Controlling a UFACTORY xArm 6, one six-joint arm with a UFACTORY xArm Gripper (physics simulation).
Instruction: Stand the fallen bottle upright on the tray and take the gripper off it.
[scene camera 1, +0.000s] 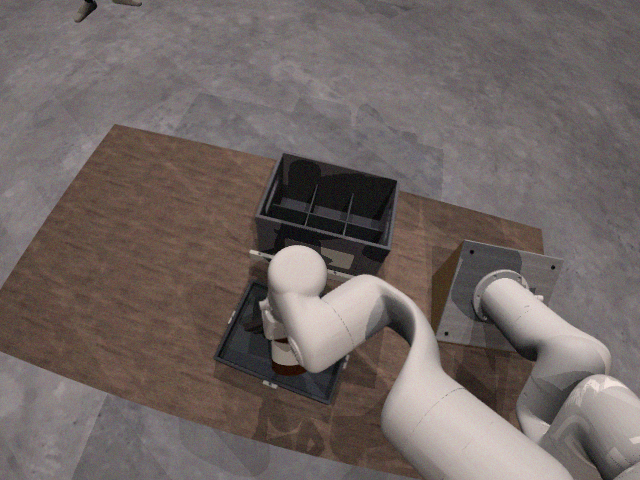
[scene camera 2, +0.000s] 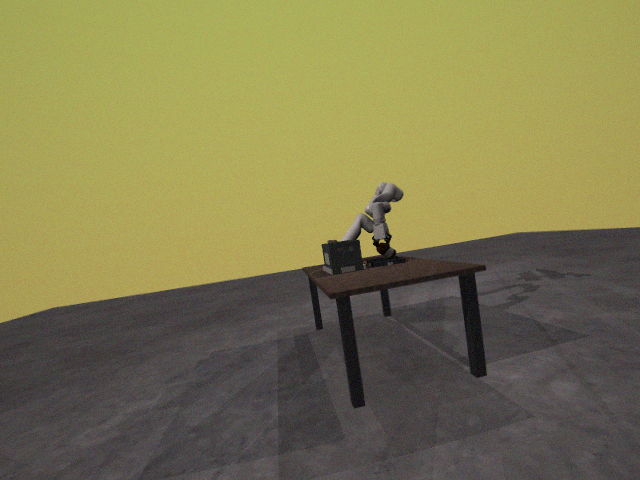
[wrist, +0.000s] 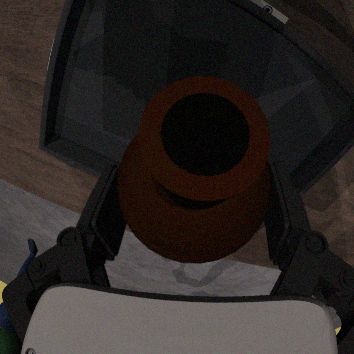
Note:
The pictures show: my gripper and a brown bottle.
My gripper also shows in the wrist view.

